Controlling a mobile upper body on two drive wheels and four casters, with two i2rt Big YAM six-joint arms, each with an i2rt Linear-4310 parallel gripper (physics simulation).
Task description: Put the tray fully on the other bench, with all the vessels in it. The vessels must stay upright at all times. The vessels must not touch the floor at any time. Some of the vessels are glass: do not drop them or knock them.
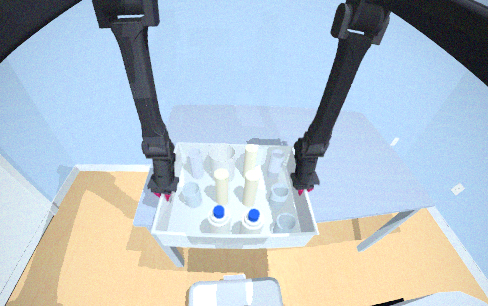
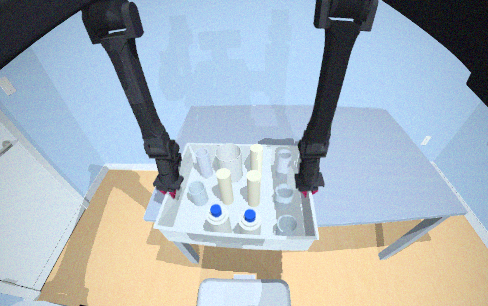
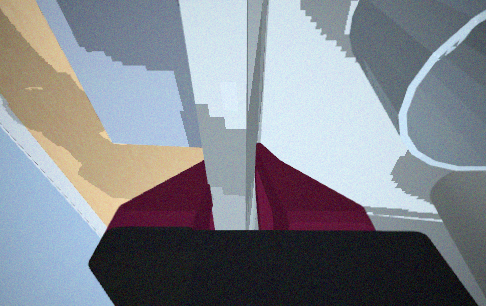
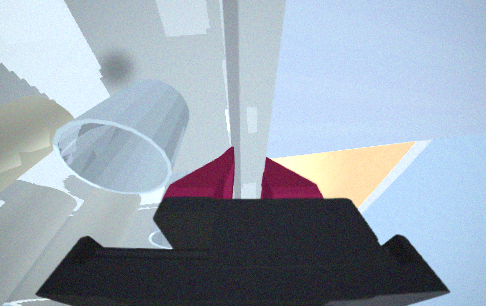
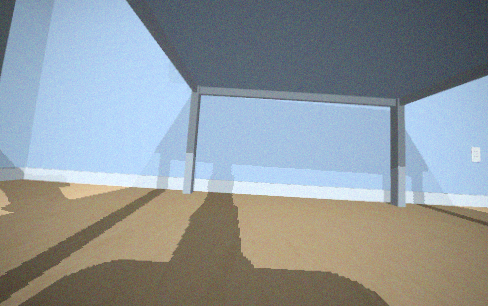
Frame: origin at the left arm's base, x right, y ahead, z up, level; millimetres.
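Where they show: left gripper, between the fingertips: [image 1: 165,199] [image 2: 172,197]; right gripper, between the fingertips: [image 1: 301,194] [image 2: 307,196].
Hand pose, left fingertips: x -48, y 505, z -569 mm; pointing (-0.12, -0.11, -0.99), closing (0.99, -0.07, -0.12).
Observation:
Each offset is from my left fingertips to the top centre of the thing. Level surfaces: height alone.
The white tray {dx +271, dy +41, dz +51 mm} [image 1: 235,241] [image 2: 240,242] is level, over the near left part of the grey-blue bench {dz -79 mm} [image 1: 360,165] [image 2: 380,165]; its near wall sticks out past the bench's near edge. I cannot tell the gap beneath it. Several vessels stand upright inside: two white bottles {dx +206, dy -104, dz +102 mm} [image 1: 219,221] [image 2: 217,220] with blue caps, cream cylinders {dx +217, dy +42, dz +102 mm} [image 1: 221,189] [image 2: 225,188], a wide beaker {dx +221, dy +189, dz +70 mm} [image 1: 221,162] [image 2: 229,162] and clear glasses {dx +96, dy +43, dz +14 mm} [image 1: 191,196] [image 2: 198,194]. My left gripper [image 1: 162,194] [image 3: 242,152] is shut on the tray's left wall. My right gripper [image 1: 305,190] [image 4: 242,152] is shut on its right wall.
The bench stretches right and back toward a blue wall [image 1: 250,65]. Its legs [image 1: 385,232] [image 5: 397,150] stand on the wooden floor {dz -841 mm} [image 1: 310,260] [image 5: 310,240]. A rounded light-grey body [image 1: 235,294] [image 2: 244,295] is at the bottom. A white door [image 2: 30,210] is at far left.

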